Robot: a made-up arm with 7 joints. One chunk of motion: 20 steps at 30 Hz.
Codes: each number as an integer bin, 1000 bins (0 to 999) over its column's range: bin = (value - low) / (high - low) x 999, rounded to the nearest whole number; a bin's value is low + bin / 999 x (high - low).
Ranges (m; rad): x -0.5..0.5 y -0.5..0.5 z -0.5..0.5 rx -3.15..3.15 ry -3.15..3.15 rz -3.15..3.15
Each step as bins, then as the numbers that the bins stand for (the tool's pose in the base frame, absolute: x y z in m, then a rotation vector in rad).
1 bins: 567 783 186 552 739 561
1 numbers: 0.0676 0.2838 -0.3138 0.3311 1.5104 0.3878
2 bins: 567 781 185 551 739 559
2 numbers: 0.0676 0.2818 -0.3148 0.3248 1.5104 0.3752
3 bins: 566 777 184 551 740 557
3 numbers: 0.0666 0.2778 -0.3158 0.3248 1.5167 0.3626
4 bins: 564 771 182 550 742 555
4 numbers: 0.0646 0.2718 -0.3178 0.3185 1.5293 0.3500
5 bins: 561 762 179 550 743 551
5 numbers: 0.0616 0.2628 -0.3208 0.3185 1.5356 0.3248
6 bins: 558 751 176 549 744 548
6 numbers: 0.0586 0.2518 -0.3238 0.3122 1.5419 0.3059
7 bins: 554 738 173 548 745 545
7 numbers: 0.0546 0.2387 -0.3268 0.3059 1.5482 0.2869
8 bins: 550 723 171 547 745 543
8 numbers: 0.0506 0.2237 -0.3288 0.2995 1.5482 0.2743
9 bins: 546 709 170 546 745 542
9 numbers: 0.0465 0.2097 -0.3298 0.2932 1.5482 0.2680
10 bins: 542 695 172 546 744 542
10 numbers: 0.0425 0.1957 -0.3278 0.2932 1.5419 0.2680
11 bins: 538 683 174 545 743 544
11 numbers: 0.0385 0.1837 -0.3258 0.2869 1.5356 0.2806
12 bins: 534 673 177 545 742 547
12 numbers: 0.0345 0.1737 -0.3228 0.2869 1.5293 0.2995
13 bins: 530 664 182 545 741 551
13 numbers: 0.0305 0.1647 -0.3178 0.2869 1.5230 0.3248
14 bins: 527 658 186 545 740 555
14 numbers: 0.0275 0.1587 -0.3138 0.2869 1.5167 0.3500
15 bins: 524 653 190 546 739 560
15 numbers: 0.0245 0.1537 -0.3098 0.2932 1.5104 0.3815
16 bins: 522 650 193 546 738 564
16 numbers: 0.0225 0.1507 -0.3068 0.2932 1.5041 0.4068
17 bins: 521 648 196 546 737 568
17 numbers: 0.0215 0.1486 -0.3038 0.2932 1.4977 0.4320
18 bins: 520 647 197 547 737 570
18 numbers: 0.0205 0.1476 -0.3028 0.2995 1.4977 0.4446
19 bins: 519 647 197 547 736 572
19 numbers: 0.0195 0.1476 -0.3028 0.2995 1.4914 0.4572
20 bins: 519 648 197 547 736 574
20 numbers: 0.0195 0.1486 -0.3028 0.2995 1.4914 0.4698
